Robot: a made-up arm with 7 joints.
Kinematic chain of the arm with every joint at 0, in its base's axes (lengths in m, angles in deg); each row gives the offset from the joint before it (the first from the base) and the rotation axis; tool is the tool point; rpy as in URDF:
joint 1: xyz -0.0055 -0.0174 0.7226 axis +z
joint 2: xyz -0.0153 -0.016 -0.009 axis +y
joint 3: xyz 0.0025 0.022 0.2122 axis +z
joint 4: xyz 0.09 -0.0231 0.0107 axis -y
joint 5: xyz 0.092 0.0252 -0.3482 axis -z
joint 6: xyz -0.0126 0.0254 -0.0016 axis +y
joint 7: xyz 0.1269 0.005 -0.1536 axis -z
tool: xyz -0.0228 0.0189 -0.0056 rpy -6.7 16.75 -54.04
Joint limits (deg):
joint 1: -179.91..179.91
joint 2: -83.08..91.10
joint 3: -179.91..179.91
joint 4: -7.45..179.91
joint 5: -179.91..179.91
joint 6: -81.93..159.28
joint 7: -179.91..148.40
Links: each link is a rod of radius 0.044 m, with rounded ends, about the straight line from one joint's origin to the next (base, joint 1, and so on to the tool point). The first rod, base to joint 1, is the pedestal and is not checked.
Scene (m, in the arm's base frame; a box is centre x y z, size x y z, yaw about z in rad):
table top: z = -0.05
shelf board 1: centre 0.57 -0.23 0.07 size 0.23 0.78 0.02 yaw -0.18
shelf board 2: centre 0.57 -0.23 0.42 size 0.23 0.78 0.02 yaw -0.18
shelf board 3: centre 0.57 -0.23 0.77 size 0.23 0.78 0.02 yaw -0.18
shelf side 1: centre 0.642 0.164 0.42 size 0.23 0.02 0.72 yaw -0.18
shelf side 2: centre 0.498 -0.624 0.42 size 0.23 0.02 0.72 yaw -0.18
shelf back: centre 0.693 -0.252 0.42 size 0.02 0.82 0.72 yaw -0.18
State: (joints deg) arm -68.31 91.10 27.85 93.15 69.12 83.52 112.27
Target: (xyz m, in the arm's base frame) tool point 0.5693 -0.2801 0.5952
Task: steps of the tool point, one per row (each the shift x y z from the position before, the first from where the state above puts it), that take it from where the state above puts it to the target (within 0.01 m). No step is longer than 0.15 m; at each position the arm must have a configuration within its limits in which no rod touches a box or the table.
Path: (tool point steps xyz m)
1: -0.0920 0.0166 -0.0094
2: -0.0995 0.0181 0.0094
3: 0.0330 -0.0352 0.0925
4: 0.0058 -0.0349 0.0927
5: -0.0174 -0.0303 0.0870
6: -0.0347 -0.0238 0.0775
7: 0.0957 -0.0126 -0.0079
8: 0.0904 -0.0169 0.0012
9: 0.0799 -0.0189 0.0067

